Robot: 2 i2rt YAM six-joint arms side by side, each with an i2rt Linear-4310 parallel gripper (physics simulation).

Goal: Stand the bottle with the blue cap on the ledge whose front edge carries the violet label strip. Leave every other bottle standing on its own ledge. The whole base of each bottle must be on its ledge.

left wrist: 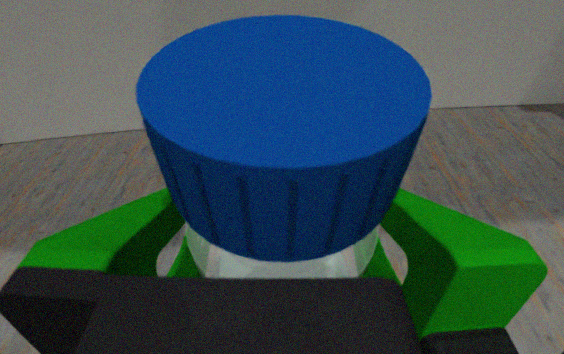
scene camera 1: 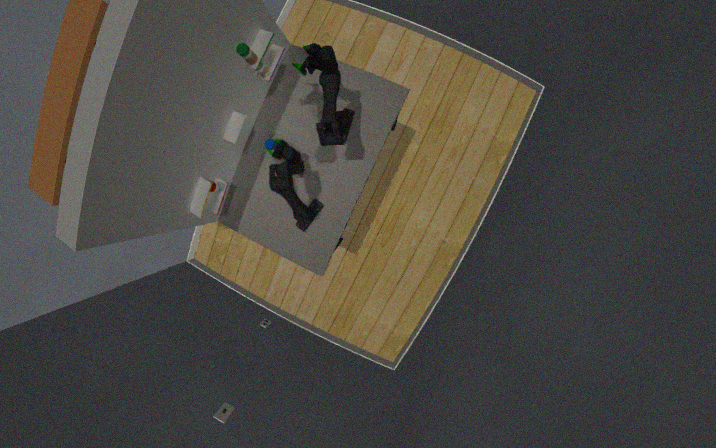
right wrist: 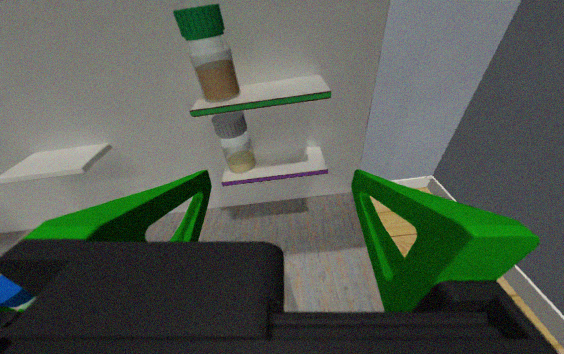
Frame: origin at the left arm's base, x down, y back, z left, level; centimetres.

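Where they show: right gripper, fingertip midpoint: [scene camera 1: 297, 55] [right wrist: 281, 178]; left arm's base, origin of the base link: [scene camera 1: 309, 215]; right arm's base, origin of the base link: [scene camera 1: 344, 126].
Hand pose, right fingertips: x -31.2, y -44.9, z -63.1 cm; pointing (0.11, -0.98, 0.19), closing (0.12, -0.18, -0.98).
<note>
Each offset is from my right fingertips to the top centre of the thing. "*": to the spot under its first point.
My left gripper [left wrist: 281, 178] is shut on the bottle with the blue cap @(dx +17.6, dy +5.4, dz +43.7 cm) [scene camera 1: 269, 143] [left wrist: 285, 95] [right wrist: 11, 292], below its cap; the bottle's lower part is hidden. The ledge with the violet label strip @(* dx +15.7, dy -18.0, dz +2.6 cm) [right wrist: 295, 174] is the lower of two ledges in the right wrist view. A grey-capped bottle @(dx +4.7, dy -20.0, dz +13.6 cm) [right wrist: 235, 145] stands at its left end. The green-strip ledge @(dx +1.2, dy -20.9, dz +7.4 cm) [right wrist: 285, 92] is above it, with a green-capped bottle @(dx -9.3, dy -19.6, dz +12.9 cm) [scene camera 1: 242, 50] [right wrist: 212, 60] standing at its left end. My right gripper [scene camera 1: 299, 58] [right wrist: 281, 178] is open and empty, in front of the violet-strip ledge and apart from it.
A plain white ledge @(dx +8.2, dy -11.9, dz +46.3 cm) [scene camera 1: 234, 127] [right wrist: 60, 161] is on the wall between the ledge pairs. At the wall's lower end are a yellow-edged ledge @(dx +1.2, dy -2.8, dz +85.3 cm) [scene camera 1: 199, 198] and a red-edged ledge @(dx +15.2, dy -2.8, dz +85.3 cm) [scene camera 1: 221, 198], with a red cap @(dx +4.7, dy -3.6, dz +78.9 cm) [scene camera 1: 212, 186] between them in the picture. A side wall [right wrist: 425, 75] stands right of the violet-strip ledge.
</note>
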